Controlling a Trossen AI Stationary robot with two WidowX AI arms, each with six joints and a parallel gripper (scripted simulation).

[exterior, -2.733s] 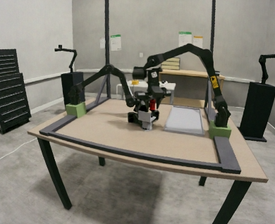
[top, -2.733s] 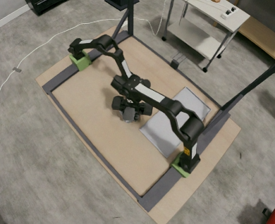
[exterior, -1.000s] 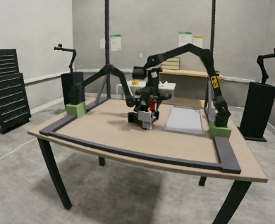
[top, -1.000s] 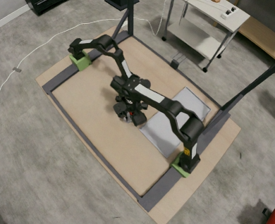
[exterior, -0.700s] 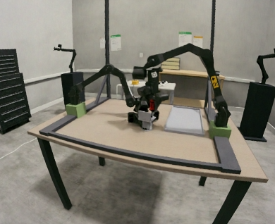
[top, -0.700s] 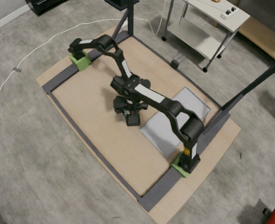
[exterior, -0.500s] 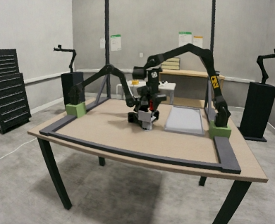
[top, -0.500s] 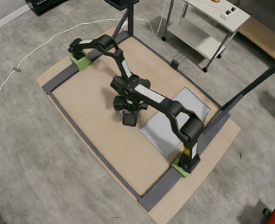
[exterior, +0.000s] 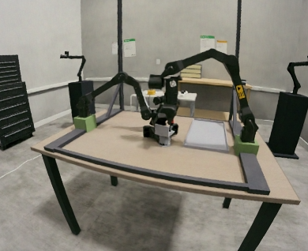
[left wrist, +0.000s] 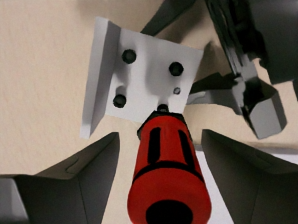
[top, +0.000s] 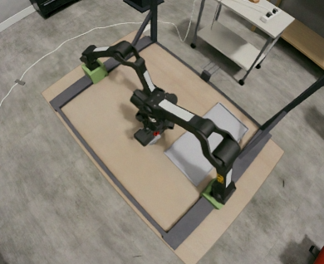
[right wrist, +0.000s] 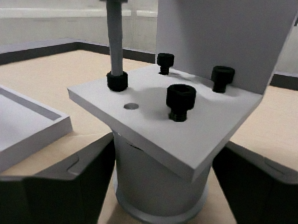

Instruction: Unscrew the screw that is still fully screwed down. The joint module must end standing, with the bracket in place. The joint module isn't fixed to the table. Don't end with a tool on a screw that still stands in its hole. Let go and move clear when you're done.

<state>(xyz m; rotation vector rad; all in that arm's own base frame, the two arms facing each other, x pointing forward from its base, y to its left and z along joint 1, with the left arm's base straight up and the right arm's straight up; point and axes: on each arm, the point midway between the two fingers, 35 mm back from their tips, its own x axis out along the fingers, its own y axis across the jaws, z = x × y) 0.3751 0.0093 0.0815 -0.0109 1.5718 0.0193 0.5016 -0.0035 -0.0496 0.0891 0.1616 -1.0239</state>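
Observation:
Right now my left hand is 20 mm above the red screwdriver. Round my left hand: black screw (80 mm below, 40 mm to the right, 10 mm behind); grey joint module (120 mm below, 20 mm to the right, 10 mm ahead); light grey bracket (70 mm below, 20 mm to the right, 10 mm ahead).
Right now my right hand is 2 cm to the right of the grey joint module, 2 cm short of it and 1 cm above it. The rest, counted from my right hand: black screw: 3 cm above; red screwdriver: 9 cm above, 4 cm to the left, 1 cm ahead; light grey bracket: 4 cm above, 2 cm ahead, 1 cm to the left.

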